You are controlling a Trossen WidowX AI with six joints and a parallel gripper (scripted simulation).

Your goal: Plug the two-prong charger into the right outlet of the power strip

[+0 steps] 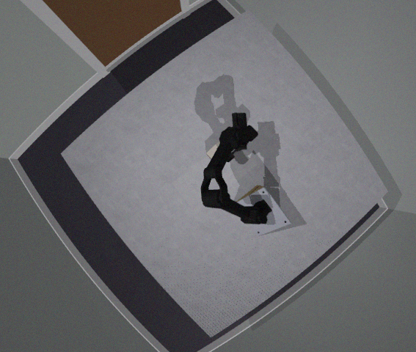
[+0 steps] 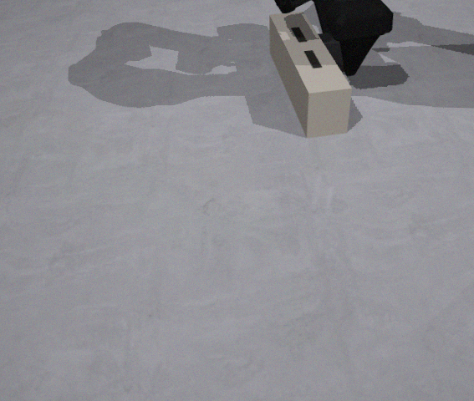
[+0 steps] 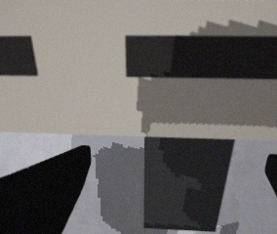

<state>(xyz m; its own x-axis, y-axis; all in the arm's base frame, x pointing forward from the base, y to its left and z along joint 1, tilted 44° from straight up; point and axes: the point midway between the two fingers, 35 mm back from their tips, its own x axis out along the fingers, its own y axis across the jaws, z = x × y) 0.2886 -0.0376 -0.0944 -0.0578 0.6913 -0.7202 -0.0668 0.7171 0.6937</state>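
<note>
My gripper tip is now 20 mm short of the two-prong charger and 10 mm below it.
</note>
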